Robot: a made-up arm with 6 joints. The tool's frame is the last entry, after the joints.
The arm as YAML. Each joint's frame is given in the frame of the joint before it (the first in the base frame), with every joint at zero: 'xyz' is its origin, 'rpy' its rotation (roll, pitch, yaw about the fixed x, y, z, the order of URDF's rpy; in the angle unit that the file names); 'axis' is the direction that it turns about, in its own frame. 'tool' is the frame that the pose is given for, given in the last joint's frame.
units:
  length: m
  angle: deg
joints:
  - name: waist
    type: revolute
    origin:
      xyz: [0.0, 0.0, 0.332]
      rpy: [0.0, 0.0, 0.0]
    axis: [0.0, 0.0, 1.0]
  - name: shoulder
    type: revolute
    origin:
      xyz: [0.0, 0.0, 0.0]
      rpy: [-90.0, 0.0, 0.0]
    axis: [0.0, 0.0, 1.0]
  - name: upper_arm
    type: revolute
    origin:
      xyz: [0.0, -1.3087, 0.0]
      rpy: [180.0, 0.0, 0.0]
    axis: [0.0, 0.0, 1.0]
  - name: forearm
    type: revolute
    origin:
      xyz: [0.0, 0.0, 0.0]
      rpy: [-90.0, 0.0, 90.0]
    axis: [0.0, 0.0, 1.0]
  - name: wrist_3
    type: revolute
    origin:
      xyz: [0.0, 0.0, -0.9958]
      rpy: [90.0, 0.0, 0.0]
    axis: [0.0, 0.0, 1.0]
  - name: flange
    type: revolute
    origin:
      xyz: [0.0, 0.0, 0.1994]
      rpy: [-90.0, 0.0, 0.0]
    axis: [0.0, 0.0, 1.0]
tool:
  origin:
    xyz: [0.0, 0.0, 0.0]
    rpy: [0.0, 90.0, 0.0]
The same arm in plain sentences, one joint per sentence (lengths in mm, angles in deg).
The arm has six revolute joints in a row. What follows holds with every joint at zero, and every direction is one of the base frame's.
Joint 1 sits 332 mm along +z from the base frame's origin and rotates about +z.
Joint 2 sits at the same point as joint 1 and rotates about +y.
Joint 3 sits 1308.7 mm along +z from joint 2 and rotates about -y.
Joint 4 sits at the same point as joint 3 and rotates about -x.
Joint 5 sits 995.8 mm along +x from joint 4 and rotates about -y.
Joint 6 sits 199.4 mm along -y from joint 5 and rotates about -x.
The tool frame, which is the frame that the pose is given for, sits at the same point as joint 6; its axes are parallel to the base frame's.

